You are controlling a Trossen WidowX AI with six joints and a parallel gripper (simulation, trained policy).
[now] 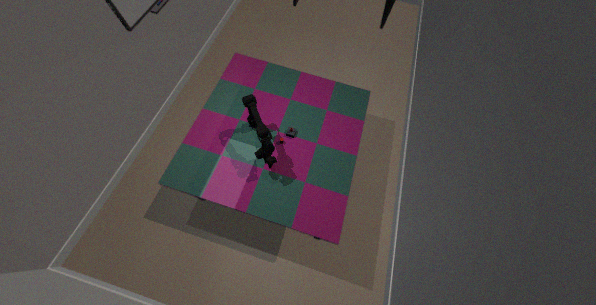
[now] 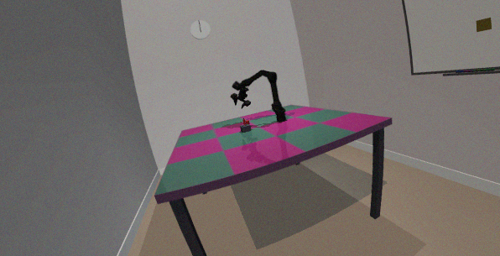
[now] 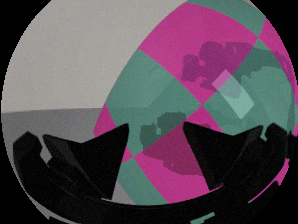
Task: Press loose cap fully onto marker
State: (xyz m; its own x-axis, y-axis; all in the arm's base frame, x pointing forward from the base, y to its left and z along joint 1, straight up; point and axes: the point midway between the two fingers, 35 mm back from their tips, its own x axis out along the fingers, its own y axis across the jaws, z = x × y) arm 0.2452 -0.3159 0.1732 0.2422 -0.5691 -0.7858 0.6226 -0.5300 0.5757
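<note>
My gripper tip is now 1 cm short of the red cap, 26 cm to the right of it and 12 cm above it. Also, from my gripper tip: holder block: 5 cm ahead, 35 cm to the left, 13 cm below.
</note>
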